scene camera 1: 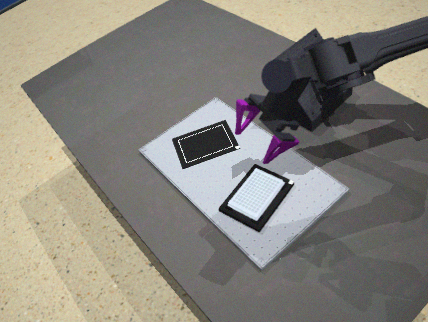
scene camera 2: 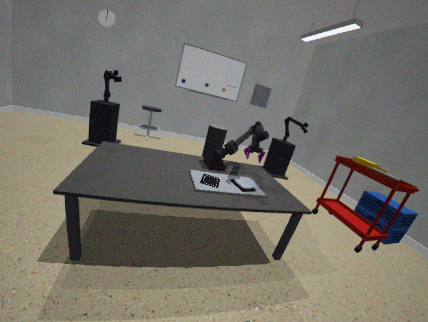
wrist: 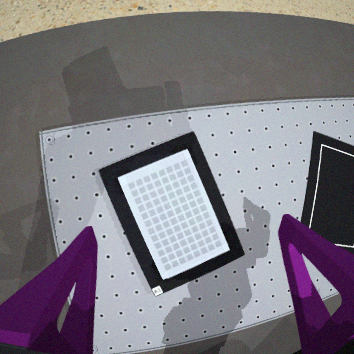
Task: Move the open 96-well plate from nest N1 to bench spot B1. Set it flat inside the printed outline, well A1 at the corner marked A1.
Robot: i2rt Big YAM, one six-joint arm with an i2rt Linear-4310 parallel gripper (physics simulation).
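Places are measured from the arm's base along level axes (x ahead, y left, z up), in centimetres.
Where they show: gripper, between the fingertips: [scene camera 1: 250, 148] [scene camera 2: 253, 161] [wrist: 189, 230]; arm's base, origin of its link: [scene camera 2: 217, 155].
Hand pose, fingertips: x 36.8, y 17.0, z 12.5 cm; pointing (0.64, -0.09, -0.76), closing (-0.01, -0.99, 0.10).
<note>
Each offset is from my fingertips to the top centre of the thing. "*": to the spot under its first point. Level surfaces: height alone.
The white 96-well plate @(dx -0.7, dy -1.7, dz -17.8 cm) [scene camera 1: 257, 193] [scene camera 2: 244, 183] [wrist: 174, 214] lies in the black nest @(* dx +8.1, dy -3.2, dz -19.3 cm) [scene camera 1: 224, 210] [wrist: 112, 182], which has a white A1 tag at one corner. The bench spot, a black pad with a white printed outline @(* dx -0.6, dy -25.8, dz -20.3 cm) [scene camera 1: 205, 144] [scene camera 2: 210, 180] [wrist: 332, 200], has a small white tag at one corner in scene camera 1. My gripper [scene camera 1: 252, 148] [scene camera 2: 254, 158] [wrist: 189, 230] is open and empty, its purple fingers wide apart. It hangs above the board, apart from the plate. In the wrist view the plate shows between and beyond the fingertips, and part of the bench spot is cut off.
Nest and bench spot are on a light perforated board [scene camera 1: 310, 200] [scene camera 2: 197, 186] [wrist: 280, 125] on the dark table @(dz -21.7 cm) [scene camera 1: 125, 65] [scene camera 2: 135, 175] [wrist: 225, 55]. The arm's base [scene camera 2: 215, 145] stands at the table's back. A red cart [scene camera 2: 345, 219] stands on the right.
</note>
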